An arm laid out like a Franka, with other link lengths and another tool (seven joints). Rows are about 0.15 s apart.
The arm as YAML. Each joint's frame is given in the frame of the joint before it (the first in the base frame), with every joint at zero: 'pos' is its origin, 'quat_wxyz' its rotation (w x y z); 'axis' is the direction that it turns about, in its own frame. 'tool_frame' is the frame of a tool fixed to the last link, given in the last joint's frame.
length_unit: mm
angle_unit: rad
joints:
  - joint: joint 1
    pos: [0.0, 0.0, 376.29]
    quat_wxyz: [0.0, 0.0, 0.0, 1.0]
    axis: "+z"
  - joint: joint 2
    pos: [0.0, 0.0, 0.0]
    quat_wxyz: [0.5, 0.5, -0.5, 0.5]
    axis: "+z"
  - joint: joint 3
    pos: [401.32, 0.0, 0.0]
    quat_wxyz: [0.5, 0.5, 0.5, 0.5]
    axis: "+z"
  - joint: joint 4
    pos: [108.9, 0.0, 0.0]
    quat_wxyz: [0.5, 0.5, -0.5, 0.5]
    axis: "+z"
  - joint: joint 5
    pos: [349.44, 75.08, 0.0]
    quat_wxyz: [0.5, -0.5, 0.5, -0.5]
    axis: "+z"
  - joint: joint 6
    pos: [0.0, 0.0, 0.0]
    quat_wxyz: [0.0, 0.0, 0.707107, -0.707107]
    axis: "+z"
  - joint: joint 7
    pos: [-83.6, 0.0, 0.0]
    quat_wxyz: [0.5, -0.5, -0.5, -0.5]
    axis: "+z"
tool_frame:
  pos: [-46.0, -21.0, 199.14]
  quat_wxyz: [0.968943, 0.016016, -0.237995, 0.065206]
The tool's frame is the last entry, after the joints.
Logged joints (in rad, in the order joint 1, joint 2, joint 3, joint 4, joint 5, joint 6, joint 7), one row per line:
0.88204 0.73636 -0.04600 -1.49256 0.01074 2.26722 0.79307
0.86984 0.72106 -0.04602 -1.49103 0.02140 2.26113 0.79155
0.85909 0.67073 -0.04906 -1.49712 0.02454 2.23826 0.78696
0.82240 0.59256 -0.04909 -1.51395 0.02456 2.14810 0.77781
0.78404 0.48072 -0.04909 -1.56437 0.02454 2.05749 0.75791
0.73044 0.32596 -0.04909 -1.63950 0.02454 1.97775 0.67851
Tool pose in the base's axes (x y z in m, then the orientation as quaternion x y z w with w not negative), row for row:
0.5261 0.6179 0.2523 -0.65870 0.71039 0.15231 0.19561
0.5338 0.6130 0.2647 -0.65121 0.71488 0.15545 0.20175
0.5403 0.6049 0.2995 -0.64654 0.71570 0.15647 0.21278
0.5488 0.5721 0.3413 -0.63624 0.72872 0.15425 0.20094
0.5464 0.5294 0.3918 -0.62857 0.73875 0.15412 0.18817
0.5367 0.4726 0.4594 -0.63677 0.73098 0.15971 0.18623
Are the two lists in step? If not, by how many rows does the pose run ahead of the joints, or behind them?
They are in step.
